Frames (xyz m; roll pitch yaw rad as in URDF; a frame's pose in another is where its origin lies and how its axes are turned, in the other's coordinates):
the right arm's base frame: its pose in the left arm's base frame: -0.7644 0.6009 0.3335 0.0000 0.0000 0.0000
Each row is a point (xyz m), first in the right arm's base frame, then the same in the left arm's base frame.
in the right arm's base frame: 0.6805 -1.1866 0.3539
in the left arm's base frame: -0.0839 -0.5857 0.6874
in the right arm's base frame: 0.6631 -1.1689 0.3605
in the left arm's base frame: -0.1013 -0.5680 0.6940
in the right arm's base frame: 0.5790 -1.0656 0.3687
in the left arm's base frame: -0.1854 -0.4647 0.7022
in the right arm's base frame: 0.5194 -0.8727 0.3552
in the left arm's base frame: -0.2450 -0.2718 0.6887
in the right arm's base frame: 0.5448 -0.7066 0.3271
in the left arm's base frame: -0.2196 -0.1057 0.6606
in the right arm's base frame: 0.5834 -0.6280 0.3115
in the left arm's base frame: -0.1810 -0.0271 0.6450
